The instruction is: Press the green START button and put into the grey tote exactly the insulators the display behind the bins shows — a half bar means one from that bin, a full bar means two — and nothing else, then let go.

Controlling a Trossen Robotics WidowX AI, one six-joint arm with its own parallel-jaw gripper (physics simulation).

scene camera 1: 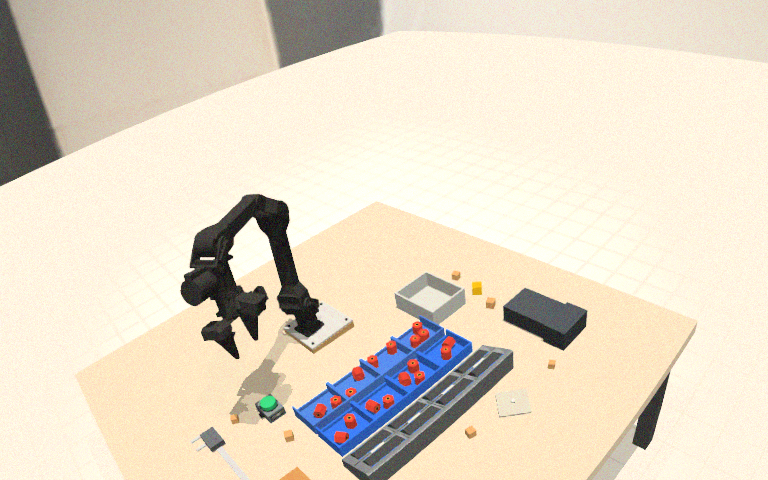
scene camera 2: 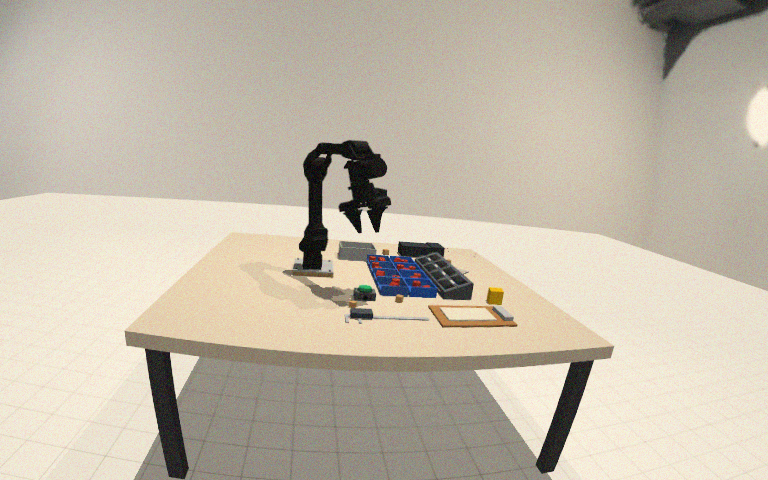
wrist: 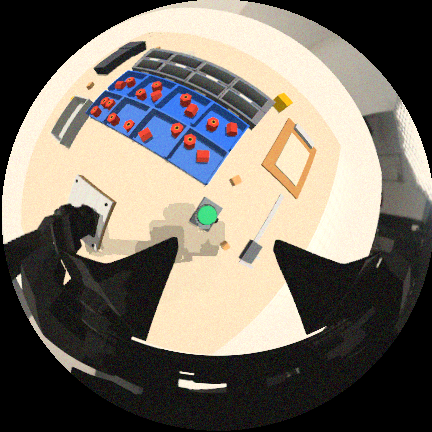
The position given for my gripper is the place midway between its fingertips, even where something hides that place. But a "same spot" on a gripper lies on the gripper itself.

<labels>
My gripper shows in scene camera 1 [247, 349], in scene camera 2 and in the wrist view. One and the same spot on my gripper: [scene camera 2: 353, 214] is [wrist: 140, 312].
</labels>
